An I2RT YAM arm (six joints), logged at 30 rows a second.
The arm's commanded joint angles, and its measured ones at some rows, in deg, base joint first. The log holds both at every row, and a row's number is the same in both.
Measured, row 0:
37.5, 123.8, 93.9, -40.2, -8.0, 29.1
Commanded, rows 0 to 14:
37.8, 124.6, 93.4, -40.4, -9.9, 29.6
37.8, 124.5, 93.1, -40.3, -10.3, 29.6
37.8, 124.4, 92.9, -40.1, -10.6, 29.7
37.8, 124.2, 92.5, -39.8, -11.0, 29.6
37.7, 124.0, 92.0, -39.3, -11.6, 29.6
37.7, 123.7, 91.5, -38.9, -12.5, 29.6
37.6, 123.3, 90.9, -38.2, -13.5, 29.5
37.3, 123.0, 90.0, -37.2, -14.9, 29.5
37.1, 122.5, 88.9, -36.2, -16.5, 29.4
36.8, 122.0, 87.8, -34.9, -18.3, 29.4
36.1, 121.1, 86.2, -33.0, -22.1, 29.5
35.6, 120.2, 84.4, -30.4, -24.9, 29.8
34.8, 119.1, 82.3, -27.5, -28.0, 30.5
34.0, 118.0, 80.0, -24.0, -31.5, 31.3
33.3, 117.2, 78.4, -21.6, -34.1, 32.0
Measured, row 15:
33.8, 117.7, 82.9, -30.2, -19.4, 29.9
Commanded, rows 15 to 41:
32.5, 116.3, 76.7, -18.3, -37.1, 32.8
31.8, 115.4, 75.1, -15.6, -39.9, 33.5
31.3, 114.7, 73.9, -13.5, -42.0, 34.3
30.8, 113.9, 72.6, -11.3, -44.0, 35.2
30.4, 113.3, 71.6, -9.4, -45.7, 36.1
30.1, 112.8, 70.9, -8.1, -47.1, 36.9
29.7, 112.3, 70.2, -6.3, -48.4, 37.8
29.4, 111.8, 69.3, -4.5, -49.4, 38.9
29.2, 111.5, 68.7, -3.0, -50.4, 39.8
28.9, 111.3, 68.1, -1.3, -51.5, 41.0
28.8, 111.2, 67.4, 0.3, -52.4, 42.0
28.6, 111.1, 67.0, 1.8, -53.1, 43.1
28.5, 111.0, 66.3, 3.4, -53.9, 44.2
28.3, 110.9, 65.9, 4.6, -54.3, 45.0
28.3, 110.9, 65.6, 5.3, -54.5, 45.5
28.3, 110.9, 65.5, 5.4, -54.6, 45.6
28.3, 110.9, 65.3, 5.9, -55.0, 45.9
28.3, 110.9, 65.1, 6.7, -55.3, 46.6
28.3, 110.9, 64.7, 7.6, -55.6, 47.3
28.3, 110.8, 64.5, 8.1, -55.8, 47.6
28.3, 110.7, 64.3, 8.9, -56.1, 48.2
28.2, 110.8, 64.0, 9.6, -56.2, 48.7
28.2, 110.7, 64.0, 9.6, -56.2, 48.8
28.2, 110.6, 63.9, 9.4, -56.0, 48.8
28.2, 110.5, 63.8, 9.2, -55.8, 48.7
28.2, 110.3, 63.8, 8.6, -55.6, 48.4
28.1, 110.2, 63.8, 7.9, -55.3, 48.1
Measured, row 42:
27.9, 112.0, 64.1, 5.5, -52.7, 47.4
